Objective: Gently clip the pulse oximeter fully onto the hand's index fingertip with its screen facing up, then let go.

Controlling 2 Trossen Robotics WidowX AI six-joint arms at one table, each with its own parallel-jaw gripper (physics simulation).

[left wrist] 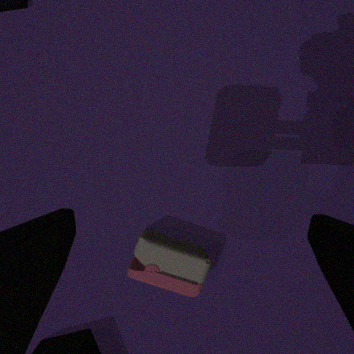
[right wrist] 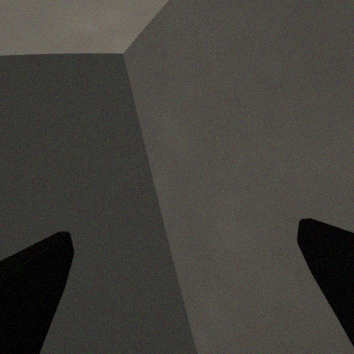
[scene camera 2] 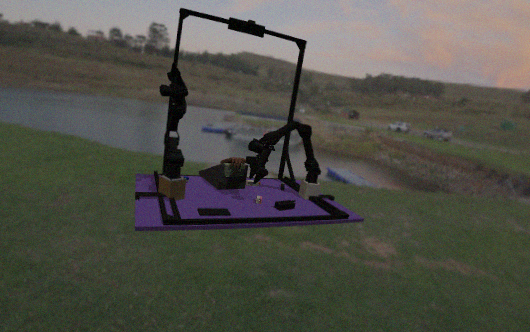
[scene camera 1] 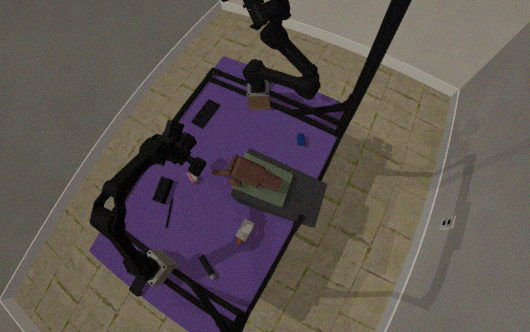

Labels:
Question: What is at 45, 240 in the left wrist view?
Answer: My left gripper.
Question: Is my right gripper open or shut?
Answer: Open.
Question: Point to a dark slab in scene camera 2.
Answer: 215, 176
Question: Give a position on a dark slab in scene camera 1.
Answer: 305, 195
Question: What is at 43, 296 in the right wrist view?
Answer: My right gripper.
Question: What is my right gripper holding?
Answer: Nothing.

